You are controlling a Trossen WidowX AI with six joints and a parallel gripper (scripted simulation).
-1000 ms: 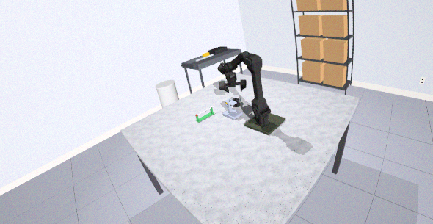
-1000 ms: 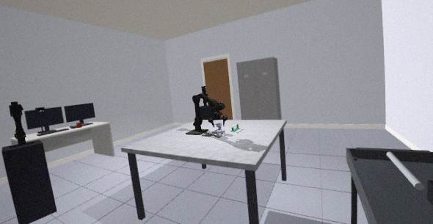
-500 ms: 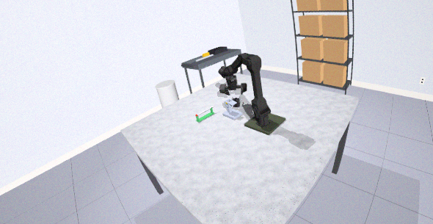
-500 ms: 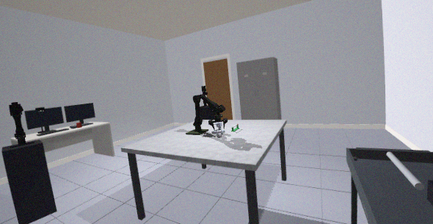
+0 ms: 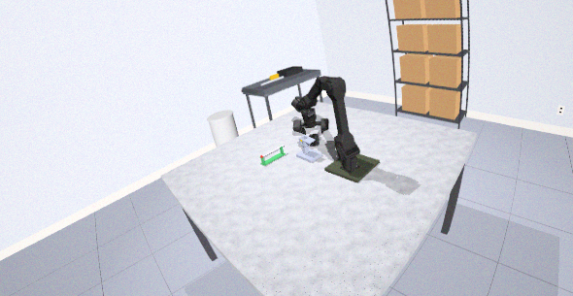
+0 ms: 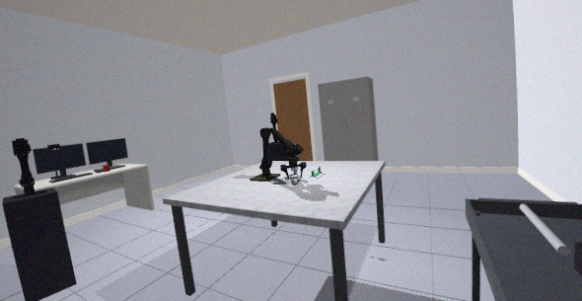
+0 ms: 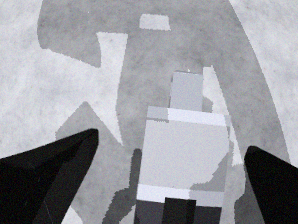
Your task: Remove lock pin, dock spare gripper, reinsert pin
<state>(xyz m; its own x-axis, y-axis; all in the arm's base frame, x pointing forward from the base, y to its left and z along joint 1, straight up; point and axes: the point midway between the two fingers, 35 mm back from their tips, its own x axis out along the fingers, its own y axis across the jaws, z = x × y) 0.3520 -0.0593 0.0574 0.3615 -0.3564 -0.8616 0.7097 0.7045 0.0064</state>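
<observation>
My gripper tip is now 1 cm past the spare gripper and 2 cm above it. Round my gripper tip: mount: 11 cm behind, 12 cm to the left, 1 cm above; green holder: 26 cm to the left, 2 cm below.
</observation>
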